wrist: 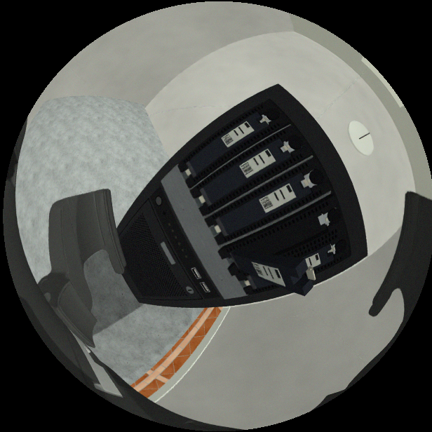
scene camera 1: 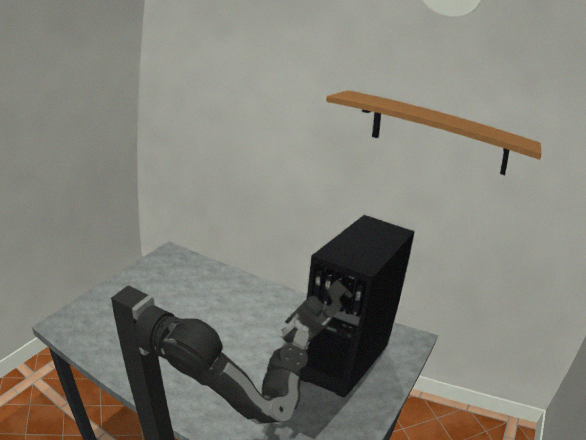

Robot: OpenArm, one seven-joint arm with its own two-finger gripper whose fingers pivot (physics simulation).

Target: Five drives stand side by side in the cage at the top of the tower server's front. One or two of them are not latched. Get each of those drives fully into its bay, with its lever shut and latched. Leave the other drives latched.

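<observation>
The black tower server [scene camera 1: 382, 290] [wrist: 357, 240] has five drives side by side in its top cage. In the wrist view, the first drive [wrist: 237, 134], second drive [wrist: 257, 162] and third drive [wrist: 277, 197] have levers lying flat. The fourth drive's lever [wrist: 267, 274] is swung outward, its free end over the fifth drive [wrist: 312, 260]. How deep the fourth drive sits is hard to tell. The fifth drive's lever looks flat but is partly hidden. My gripper [scene camera 1: 331, 300] [wrist: 232, 254] is open in front of the cage, its fingers far apart with no drive between them.
The tower stands on the grey table [scene camera 1: 210, 290] [wrist: 85, 145]. Below the cage are a grey strip [wrist: 202, 230] and a front panel with USB ports. A wooden shelf [scene camera 1: 435, 120] is fixed to the wall behind and above. The arm reaches in from the left post [scene camera 1: 140, 370].
</observation>
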